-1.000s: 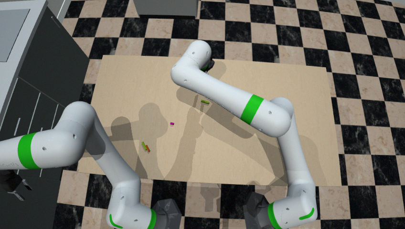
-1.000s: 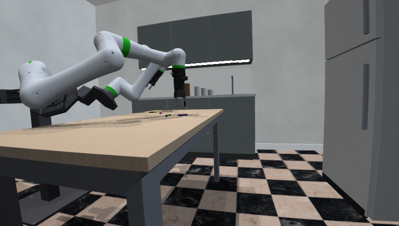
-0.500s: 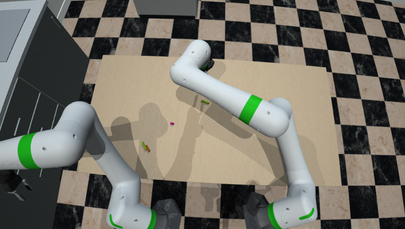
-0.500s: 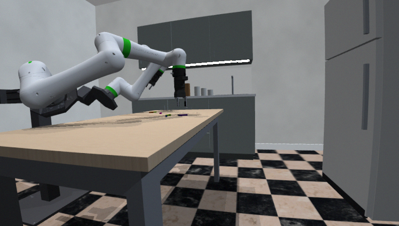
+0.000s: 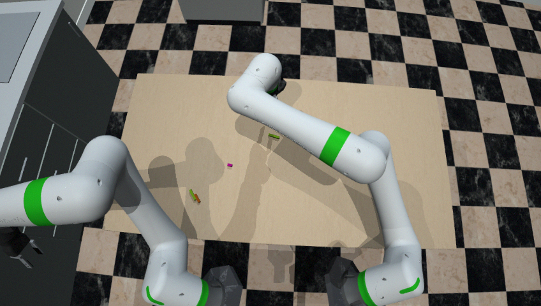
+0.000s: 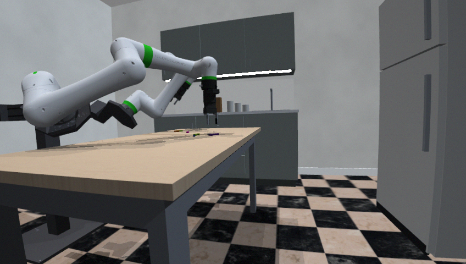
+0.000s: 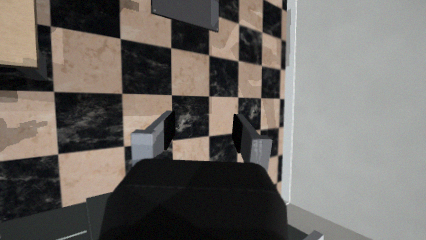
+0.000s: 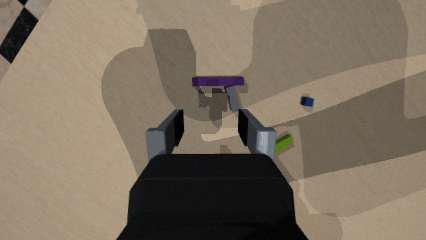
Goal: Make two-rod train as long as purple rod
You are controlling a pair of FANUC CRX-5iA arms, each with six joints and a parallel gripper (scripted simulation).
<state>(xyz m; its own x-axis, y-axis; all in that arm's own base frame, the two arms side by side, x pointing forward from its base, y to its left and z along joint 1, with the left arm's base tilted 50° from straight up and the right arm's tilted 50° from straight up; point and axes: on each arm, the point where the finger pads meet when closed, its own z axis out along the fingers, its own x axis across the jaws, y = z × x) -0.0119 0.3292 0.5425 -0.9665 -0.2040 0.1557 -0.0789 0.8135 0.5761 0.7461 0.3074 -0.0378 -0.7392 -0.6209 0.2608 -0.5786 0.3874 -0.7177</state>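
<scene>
My right hand is 9 cm past the blue rod, 8 cm to the left of it and 7 cm above it. The rest, counted from my right hand: magenta rod 22 cm behind, 19 cm to the left, 7 cm below; purple rod 1 cm ahead, 3 cm to the right, 7 cm below; grey rod 1 cm behind, 3 cm to the right, 7 cm below.
</scene>
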